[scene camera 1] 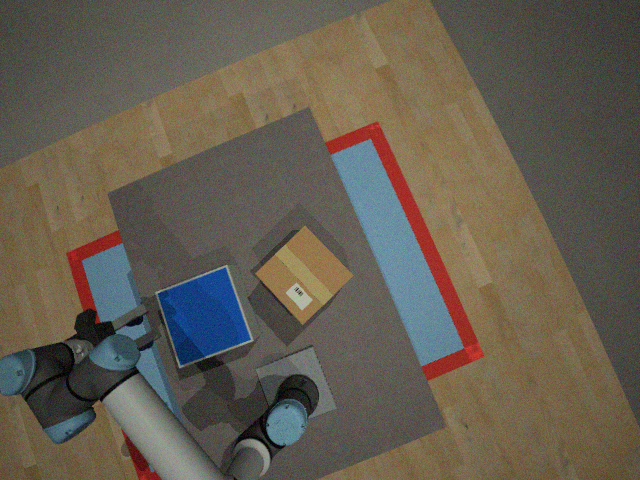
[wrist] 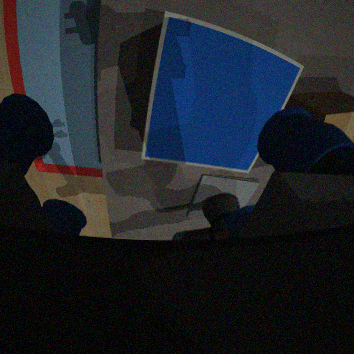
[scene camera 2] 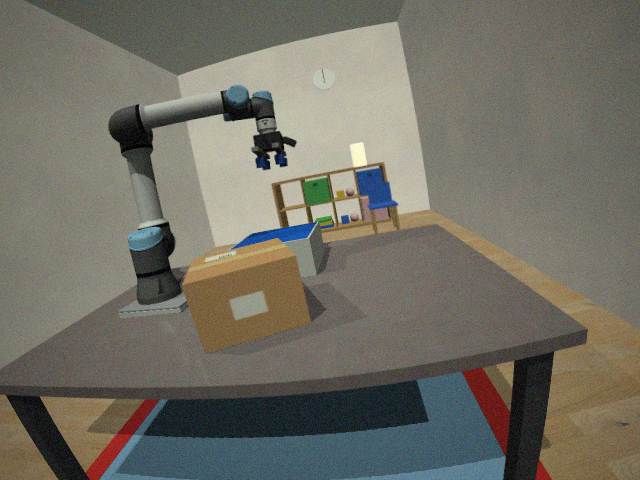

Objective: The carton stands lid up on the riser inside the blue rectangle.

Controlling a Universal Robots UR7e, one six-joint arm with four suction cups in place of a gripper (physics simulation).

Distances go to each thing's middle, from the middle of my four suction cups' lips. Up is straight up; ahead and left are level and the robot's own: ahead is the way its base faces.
Scene:
The riser (scene camera 1: 209, 314) lies 31 cm below my suction cup, 13 cm to the right of it and 3 cm behind it. The rest, counted from my suction cup: brown carton (scene camera 2: 243, 294): 51 cm to the right, 29 cm below, 7 cm behind.

